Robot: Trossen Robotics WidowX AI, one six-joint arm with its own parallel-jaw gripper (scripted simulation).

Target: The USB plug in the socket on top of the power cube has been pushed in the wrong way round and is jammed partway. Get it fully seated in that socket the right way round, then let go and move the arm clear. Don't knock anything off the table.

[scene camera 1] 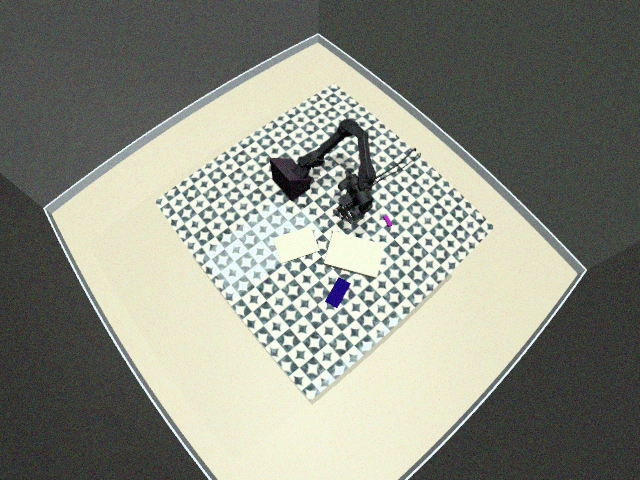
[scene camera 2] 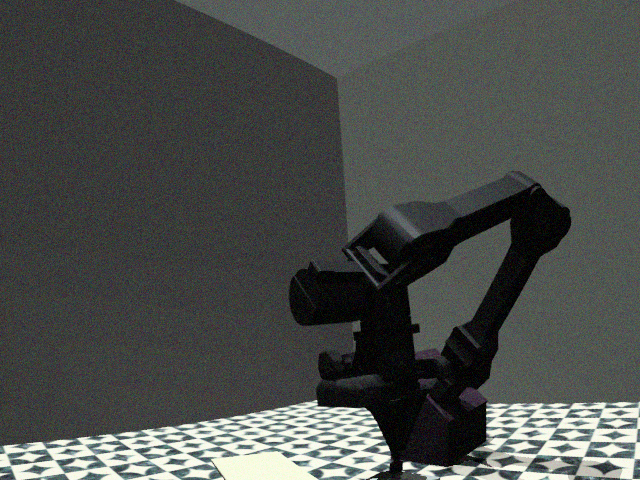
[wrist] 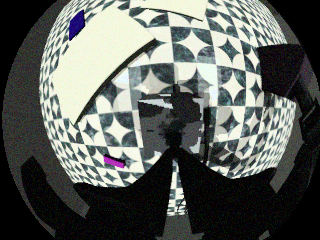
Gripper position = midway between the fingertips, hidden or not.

Observation:
My gripper [scene camera 2: 397,451] holds an usb plug.
My gripper is seen too in the wrist view [wrist: 174,152].

